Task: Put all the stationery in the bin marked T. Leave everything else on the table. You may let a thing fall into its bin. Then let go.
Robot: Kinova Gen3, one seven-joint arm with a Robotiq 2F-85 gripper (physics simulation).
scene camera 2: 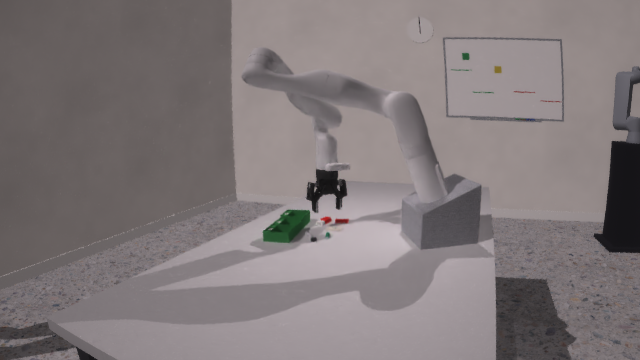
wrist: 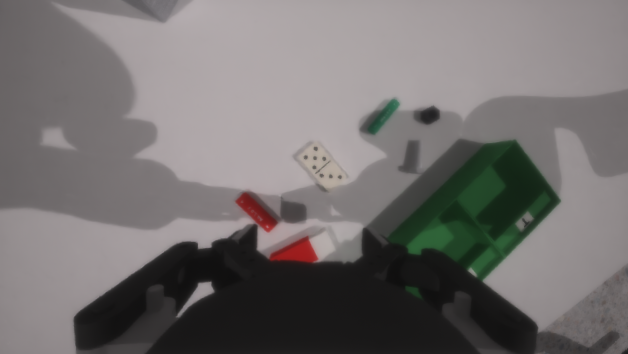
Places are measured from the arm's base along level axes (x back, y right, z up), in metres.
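Pixels of known places: gripper, fingertip midpoint: (scene camera 2: 327, 210) (wrist: 310, 237); arm's base, origin of the base link: (scene camera 2: 433, 196).
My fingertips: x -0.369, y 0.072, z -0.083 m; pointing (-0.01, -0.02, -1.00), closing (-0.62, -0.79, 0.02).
For each thing: its top centre in the pictures, then the offset to it from my fingertips. "spot": a spot on its surface instead.
- white end, surface spot: (wrist: 295, 251) spot: dy +0.027, dx -0.014, dz -0.038 m
- red bar with lettering, middle of its top: (wrist: 253, 212) (scene camera 2: 342, 219) dy +0.037, dx +0.043, dz -0.036 m
- green bar with lettering, middle of its top: (wrist: 386, 114) (scene camera 2: 327, 234) dy -0.132, dx +0.044, dz -0.040 m
- green divided bin, middle of its top: (wrist: 457, 261) (scene camera 2: 288, 219) dy -0.094, dx -0.106, dz -0.011 m
- T label, middle of its top: (wrist: 524, 221) dy -0.181, dx -0.129, dz -0.023 m
- white domino, middle of its top: (wrist: 322, 167) dy -0.046, dx +0.039, dz -0.044 m
- black hexagonal nut, middle of its top: (wrist: 432, 114) (scene camera 2: 313, 238) dy -0.175, dx +0.016, dz -0.042 m
- grey bolt, middle of its top: (wrist: 422, 156) dy -0.136, dx -0.013, dz -0.037 m
My gripper (scene camera 2: 327, 207) (wrist: 310, 237) is open and empty, pointing down above the table. In the wrist view, a block with a red sleeve and white end (wrist: 295, 251) shows between and below the fingertips, partly hidden by the gripper. A red bar with lettering (scene camera 2: 342, 221) (wrist: 256, 212) lies up and left of it. A green bar with lettering (scene camera 2: 328, 235) (wrist: 384, 116) lies further up, near the black nut. The green divided bin (scene camera 2: 277, 236) (wrist: 440, 195) is at the right. Its end compartment bears the T label (wrist: 524, 221); its inside is partly in dark shadow.
A white domino (wrist: 321, 166) lies between the red and green bars. A black hexagonal nut (scene camera 2: 313, 239) (wrist: 430, 115) and a grey bolt (wrist: 412, 156) lie near the bin. The arm's grey base block (scene camera 2: 450, 225) stands at the right in the scene view.
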